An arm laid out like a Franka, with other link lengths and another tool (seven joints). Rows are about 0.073 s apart.
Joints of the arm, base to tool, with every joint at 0 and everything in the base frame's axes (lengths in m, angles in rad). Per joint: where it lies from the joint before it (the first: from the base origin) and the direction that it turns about. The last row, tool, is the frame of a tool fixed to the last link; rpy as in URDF.
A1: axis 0 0 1 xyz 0.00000 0.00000 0.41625
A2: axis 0 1 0 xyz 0.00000 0.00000 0.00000
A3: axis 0 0 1 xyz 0.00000 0.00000 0.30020
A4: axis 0 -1 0 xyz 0.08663 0.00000 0.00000
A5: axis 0 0 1 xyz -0.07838 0.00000 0.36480
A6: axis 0 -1 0 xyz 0.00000 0.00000 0.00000
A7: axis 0 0 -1 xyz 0.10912 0.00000 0.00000
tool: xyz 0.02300 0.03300 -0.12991 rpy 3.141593 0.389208 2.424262
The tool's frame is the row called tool.
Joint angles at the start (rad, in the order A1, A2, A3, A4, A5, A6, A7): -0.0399, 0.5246, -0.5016, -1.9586, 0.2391, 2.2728, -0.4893
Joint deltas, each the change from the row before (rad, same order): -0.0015, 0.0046, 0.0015, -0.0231, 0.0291, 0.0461, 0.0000; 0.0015, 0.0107, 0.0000, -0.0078, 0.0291, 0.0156, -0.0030; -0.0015, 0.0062, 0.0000, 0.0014, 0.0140, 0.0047, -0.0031; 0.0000, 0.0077, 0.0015, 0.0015, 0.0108, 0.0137, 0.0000; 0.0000, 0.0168, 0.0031, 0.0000, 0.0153, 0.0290, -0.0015; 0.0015, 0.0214, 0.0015, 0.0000, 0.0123, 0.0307, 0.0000; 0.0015, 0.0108, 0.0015, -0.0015, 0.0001, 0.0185, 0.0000; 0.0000, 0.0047, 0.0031, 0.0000, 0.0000, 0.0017, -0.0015; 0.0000, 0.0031, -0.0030, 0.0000, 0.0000, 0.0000, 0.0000; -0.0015, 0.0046, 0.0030, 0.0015, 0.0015, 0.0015, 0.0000; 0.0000, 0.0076, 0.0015, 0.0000, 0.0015, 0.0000, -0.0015; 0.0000, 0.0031, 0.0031, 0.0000, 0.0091, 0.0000, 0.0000
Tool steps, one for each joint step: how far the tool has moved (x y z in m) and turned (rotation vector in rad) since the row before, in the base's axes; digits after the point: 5 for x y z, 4 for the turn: -0.00282, -0.00184, -0.00640, -0.0033, -0.0249, -0.0238; -0.00145, 0.00014, -0.00661, 0.0079, -0.0079, -0.0184; 0.00005, -0.00133, -0.00207, 0.0033, -0.0050, -0.0085; 0.00155, -0.00058, -0.00225, -0.0037, -0.0088, -0.0059; 0.00153, -0.00092, -0.00641, -0.0101, -0.0118, -0.0062; 0.00070, -0.00114, -0.00862, -0.0137, -0.0068, -0.0052; 0.00022, 0.00022, -0.00483, -0.0105, -0.0016, 0.0034; 0.00001, 0.00164, -0.00289, 0.0009, 0.0034, 0.0042; -0.00126, -0.00163, -0.00128, -0.0016, 0.0032, -0.0025; 0.00022, 0.00059, -0.00226, 0.0009, 0.0015, 0.0003; -0.00108, 0.00090, -0.00440, 0.0019, 0.0069, 0.0015; 0.00033, 0.00154, -0.00197, 0.0056, -0.0010, -0.0048
